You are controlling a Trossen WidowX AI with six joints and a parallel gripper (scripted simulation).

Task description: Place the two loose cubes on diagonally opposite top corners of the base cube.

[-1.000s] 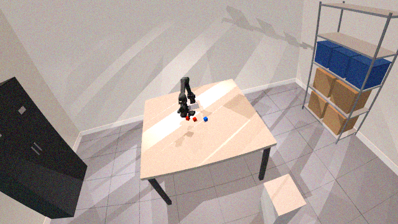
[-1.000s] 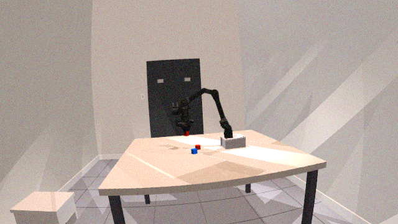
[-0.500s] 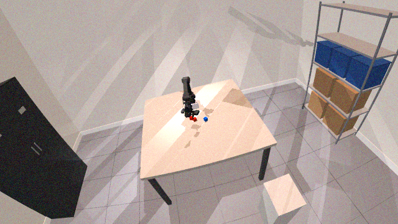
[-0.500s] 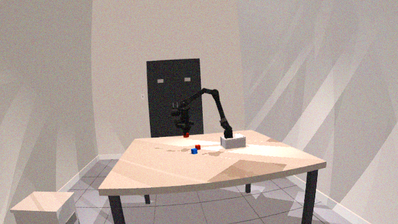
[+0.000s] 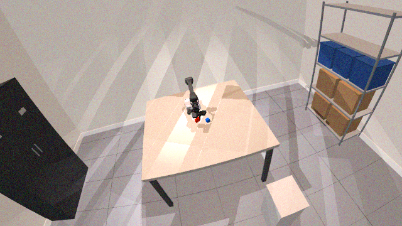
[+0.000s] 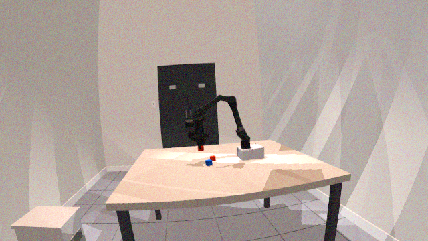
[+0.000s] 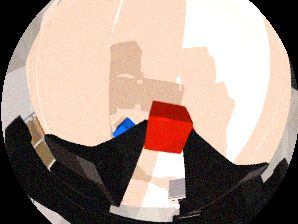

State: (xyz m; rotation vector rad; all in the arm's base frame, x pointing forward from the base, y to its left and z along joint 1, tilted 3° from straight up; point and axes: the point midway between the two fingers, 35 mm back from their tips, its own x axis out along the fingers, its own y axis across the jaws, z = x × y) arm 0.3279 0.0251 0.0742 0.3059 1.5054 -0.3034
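The blue base cube is 5 cm behind my gripper tip, 9 cm to the left of it and 9 cm below it.
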